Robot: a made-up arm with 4 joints.
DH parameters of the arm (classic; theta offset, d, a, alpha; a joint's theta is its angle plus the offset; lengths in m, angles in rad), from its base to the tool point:
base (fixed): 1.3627 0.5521 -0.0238 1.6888
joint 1: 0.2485 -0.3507 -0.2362 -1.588
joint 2: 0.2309 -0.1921 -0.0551 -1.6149
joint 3: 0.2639 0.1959 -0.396 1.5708
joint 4: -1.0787 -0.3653 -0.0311 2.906
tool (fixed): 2.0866 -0.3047 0 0
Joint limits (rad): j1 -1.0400..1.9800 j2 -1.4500..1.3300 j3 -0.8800..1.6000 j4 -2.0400..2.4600
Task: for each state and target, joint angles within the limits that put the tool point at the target. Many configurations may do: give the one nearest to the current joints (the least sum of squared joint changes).
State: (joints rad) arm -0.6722 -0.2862 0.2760 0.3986
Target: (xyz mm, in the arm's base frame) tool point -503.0 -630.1 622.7
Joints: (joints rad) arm -0.3225 0.3610 0.4426 0.1598
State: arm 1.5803 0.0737 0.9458 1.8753
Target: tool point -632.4 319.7 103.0
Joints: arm 1.9800 -0.2202 0.8689 1.2424
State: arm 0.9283 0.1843 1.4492 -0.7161
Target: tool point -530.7 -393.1 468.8
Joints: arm 0.2684 0.5192 1.3024 -0.8225
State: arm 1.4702 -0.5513 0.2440 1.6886
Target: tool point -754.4 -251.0 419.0
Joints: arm 0.8246 -0.5831 1.0729 1.8158
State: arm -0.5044 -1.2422 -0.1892 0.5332
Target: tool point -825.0 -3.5 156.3
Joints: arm -0.2570 -1.3520 -0.8757 0.5416
